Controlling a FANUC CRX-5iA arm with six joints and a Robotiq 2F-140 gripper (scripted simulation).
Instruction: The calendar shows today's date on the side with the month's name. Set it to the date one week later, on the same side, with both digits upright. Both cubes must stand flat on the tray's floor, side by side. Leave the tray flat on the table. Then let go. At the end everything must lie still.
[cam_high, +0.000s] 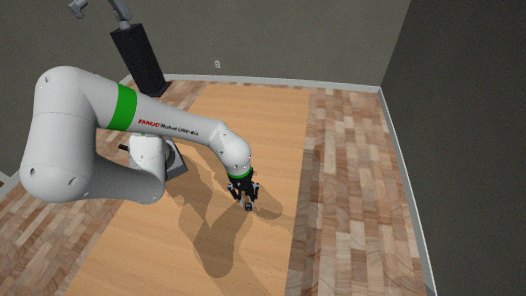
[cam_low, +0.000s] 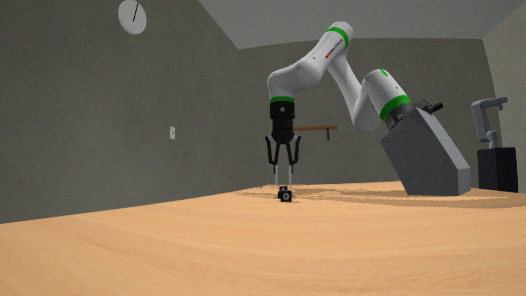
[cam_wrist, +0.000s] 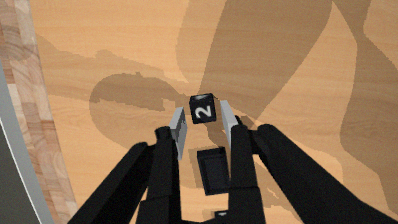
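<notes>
The black calendar cube is 60 mm below my hand. From my hand the other things lie so: black cube: 30 mm behind, 210 mm to the left, 60 mm below; black tray: 10 mm behind, 110 mm to the left, 60 mm below.
</notes>
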